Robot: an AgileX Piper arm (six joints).
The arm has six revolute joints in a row. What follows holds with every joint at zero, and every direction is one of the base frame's. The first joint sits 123 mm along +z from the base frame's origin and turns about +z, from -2.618 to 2.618 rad. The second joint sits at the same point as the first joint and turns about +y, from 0 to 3.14 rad. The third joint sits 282.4 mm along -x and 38.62 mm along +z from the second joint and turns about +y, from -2.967 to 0 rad. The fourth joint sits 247.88 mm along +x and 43.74 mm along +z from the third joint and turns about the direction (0.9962, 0, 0.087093), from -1.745 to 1.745 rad. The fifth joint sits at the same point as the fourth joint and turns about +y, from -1.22 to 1.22 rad. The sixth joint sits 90.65 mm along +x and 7.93 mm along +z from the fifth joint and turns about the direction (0.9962, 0, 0.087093), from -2.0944 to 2.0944 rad. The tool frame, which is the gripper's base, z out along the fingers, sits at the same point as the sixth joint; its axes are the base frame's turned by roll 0, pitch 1.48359 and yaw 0 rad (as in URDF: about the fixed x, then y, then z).
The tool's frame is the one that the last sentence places.
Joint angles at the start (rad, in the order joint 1, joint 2, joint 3, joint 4, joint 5, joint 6): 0.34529, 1.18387, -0.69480, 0.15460, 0.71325, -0.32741
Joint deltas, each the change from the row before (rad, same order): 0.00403, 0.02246, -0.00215, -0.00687, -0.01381, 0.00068; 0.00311, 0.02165, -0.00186, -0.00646, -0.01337, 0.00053; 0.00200, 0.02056, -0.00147, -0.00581, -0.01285, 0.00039; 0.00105, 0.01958, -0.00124, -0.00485, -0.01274, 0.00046; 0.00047, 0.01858, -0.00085, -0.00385, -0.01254, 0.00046; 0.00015, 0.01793, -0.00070, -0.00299, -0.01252, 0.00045; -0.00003, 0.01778, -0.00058, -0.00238, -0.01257, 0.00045; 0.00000, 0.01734, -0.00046, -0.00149, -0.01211, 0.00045
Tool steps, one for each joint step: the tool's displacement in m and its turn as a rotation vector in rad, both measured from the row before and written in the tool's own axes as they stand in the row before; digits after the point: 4 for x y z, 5 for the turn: -0.0019, -0.0006, 0.0051, 0.00260, 0.00809, -0.00616; -0.0017, -0.0007, 0.0049, 0.00261, 0.00787, -0.00541; -0.0014, -0.0008, 0.0048, 0.00259, 0.00753, -0.00427; -0.0013, -0.0008, 0.0046, 0.00246, 0.00670, -0.00279; -0.0011, -0.0008, 0.0044, 0.00212, 0.00609, -0.00164; -0.0010, -0.0008, 0.0043, 0.00181, 0.00545, -0.00079; -0.0010, -0.0008, 0.0043, 0.00152, 0.00526, -0.00021; -0.0009, -0.0007, 0.0043, 0.00091, 0.00521, 0.00041
